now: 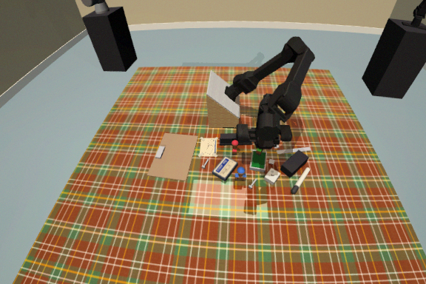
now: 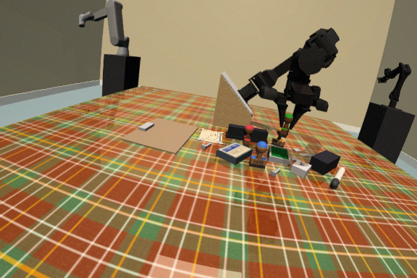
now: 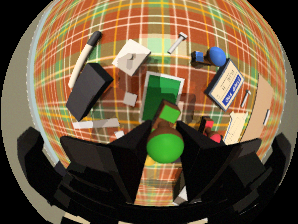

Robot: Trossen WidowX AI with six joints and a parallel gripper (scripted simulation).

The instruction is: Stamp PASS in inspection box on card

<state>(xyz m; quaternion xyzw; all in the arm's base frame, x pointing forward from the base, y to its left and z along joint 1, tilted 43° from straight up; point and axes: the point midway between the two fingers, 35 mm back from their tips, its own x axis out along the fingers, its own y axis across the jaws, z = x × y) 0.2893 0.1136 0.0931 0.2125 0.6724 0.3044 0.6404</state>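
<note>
My gripper tip is now 50 mm past the white card, 210 mm to the left of it and 90 mm above it. From my gripper tip the other things lie so: green ink pad 80 mm below; small white box 70 mm ahead, 60 mm to the left, 70 mm below; green stamp right at my gripper tip.
</note>
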